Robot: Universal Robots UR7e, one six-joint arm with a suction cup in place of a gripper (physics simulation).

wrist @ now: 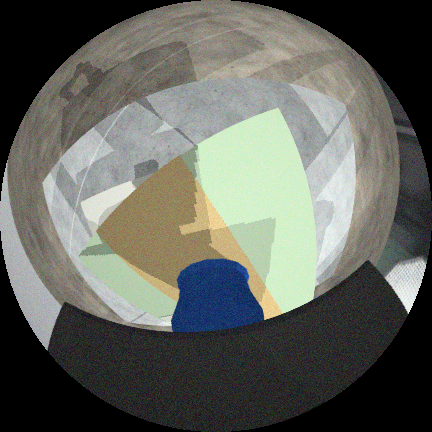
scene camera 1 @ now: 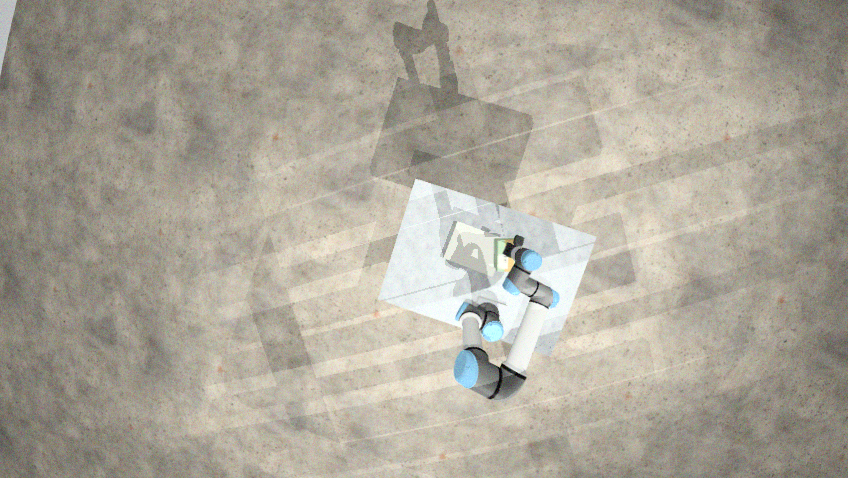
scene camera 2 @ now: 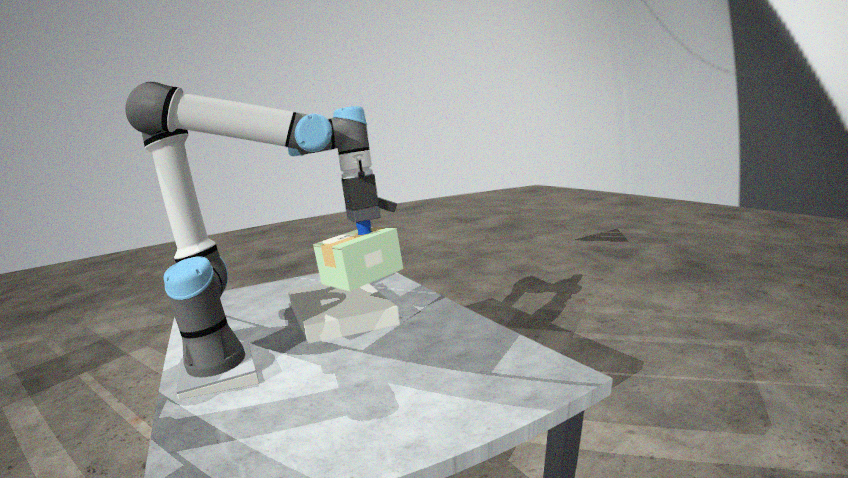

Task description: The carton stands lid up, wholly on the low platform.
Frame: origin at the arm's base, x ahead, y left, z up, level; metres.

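Seen in the pictures: hand at its tool point: (wrist: 209, 262) (scene camera 2: 366, 237); arm's base at its link origin: (scene camera 1: 486, 313) (scene camera 2: 215, 361).
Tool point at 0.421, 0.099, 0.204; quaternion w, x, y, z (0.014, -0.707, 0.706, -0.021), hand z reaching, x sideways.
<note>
Pixels of each thing's middle, then the offset from my tool point to it, as dx, dy, dz. Level surfaces: height alone.
- light-green carton at the middle of its body: (wrist: 221, 255) (scene camera 2: 358, 256) (scene camera 1: 506, 254) -0.028, -0.009, -0.040
- low cream platform at the middle of its body: (wrist: 149, 232) (scene camera 2: 337, 306) (scene camera 1: 474, 248) -0.072, +0.133, -0.204
- pale grey table at its surface level: dz -0.227
The light-green carton (scene camera 1: 500, 255) (scene camera 2: 372, 273) (wrist: 250, 165) has orange tape across its top and pale labels. It hangs lid up in the air under my suction cup (scene camera 2: 363, 227) (wrist: 216, 295). The blue cup is against the carton's top face and holds it. The low cream platform (scene camera 1: 469, 237) (scene camera 2: 380, 320) (wrist: 107, 200) lies on the table below. In the scene camera 2 view a gap shows between carton and platform. In the scene camera 1 view the carton shows at the platform's right edge, partly hidden by my arm.
The pale grey table (scene camera 1: 403, 261) (scene camera 2: 475, 403) (wrist: 220, 100) carries the platform and my arm's base (scene camera 2: 210, 350). The table's edges drop to the floor (scene camera 1: 178, 237). Strong shadows cross the table and platform.
</note>
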